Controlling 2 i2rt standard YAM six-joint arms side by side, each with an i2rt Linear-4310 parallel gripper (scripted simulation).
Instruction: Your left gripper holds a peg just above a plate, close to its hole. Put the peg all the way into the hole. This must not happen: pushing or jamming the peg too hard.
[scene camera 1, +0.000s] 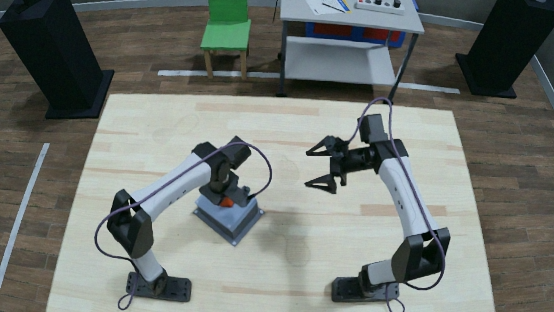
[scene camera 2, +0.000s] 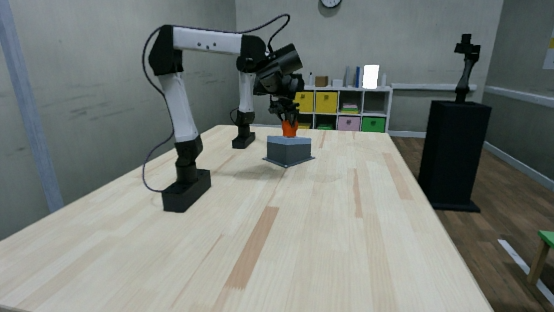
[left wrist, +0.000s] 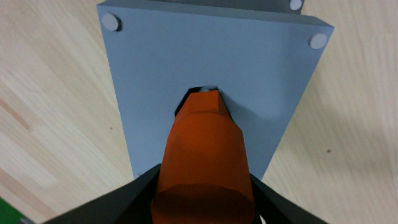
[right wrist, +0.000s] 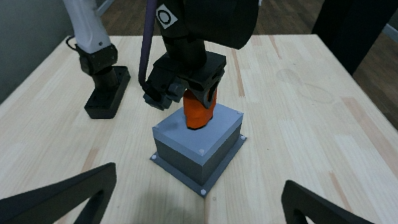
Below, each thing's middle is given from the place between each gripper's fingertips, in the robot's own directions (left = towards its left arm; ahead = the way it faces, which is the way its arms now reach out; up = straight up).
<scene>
The orange peg (left wrist: 204, 166) is 20 mm below my left hand (scene camera 1: 220, 194). From my left hand the other things lie so: blue-grey plate (scene camera 1: 234, 215) 70 mm below, 10 mm to the right.
My right gripper (scene camera 2: 279, 94) is now 1 cm short of the orange peg, 24 cm to the right of it and 18 cm above it. The rest, counted from my right hand: blue-grey plate: 23 cm to the left, 23 cm below.
</scene>
